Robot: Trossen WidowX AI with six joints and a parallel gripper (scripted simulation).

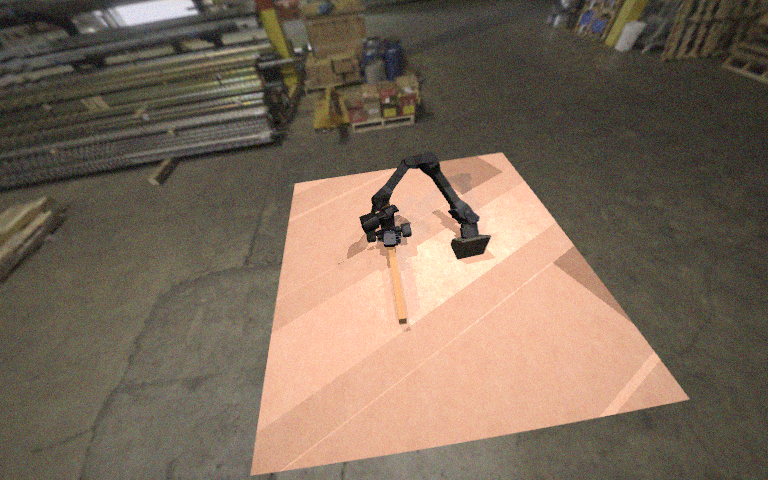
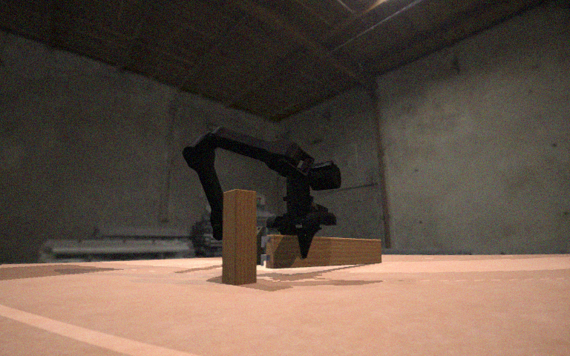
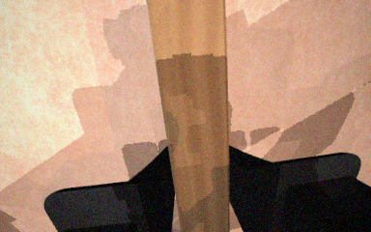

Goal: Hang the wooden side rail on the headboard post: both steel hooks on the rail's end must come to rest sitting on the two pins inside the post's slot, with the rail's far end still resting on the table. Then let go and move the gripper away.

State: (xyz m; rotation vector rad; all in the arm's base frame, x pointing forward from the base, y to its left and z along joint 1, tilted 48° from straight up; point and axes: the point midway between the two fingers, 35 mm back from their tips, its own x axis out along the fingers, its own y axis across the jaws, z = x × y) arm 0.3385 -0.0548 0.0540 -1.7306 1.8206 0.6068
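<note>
Right now the headboard post is 1 cm behind my gripper tip, 16 cm to the right of it and 4 cm above it.
</note>
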